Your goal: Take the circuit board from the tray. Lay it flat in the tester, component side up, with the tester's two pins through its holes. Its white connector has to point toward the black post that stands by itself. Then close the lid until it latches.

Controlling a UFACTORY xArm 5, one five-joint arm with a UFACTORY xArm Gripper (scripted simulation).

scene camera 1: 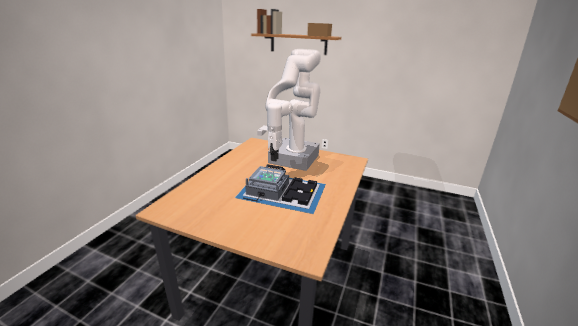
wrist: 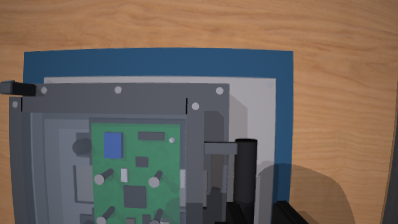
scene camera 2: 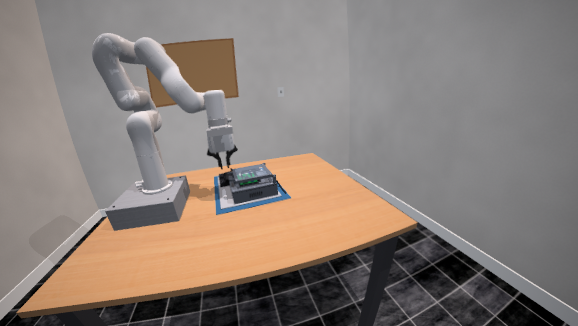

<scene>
The pictures show: a clear-windowed lid.
</scene>
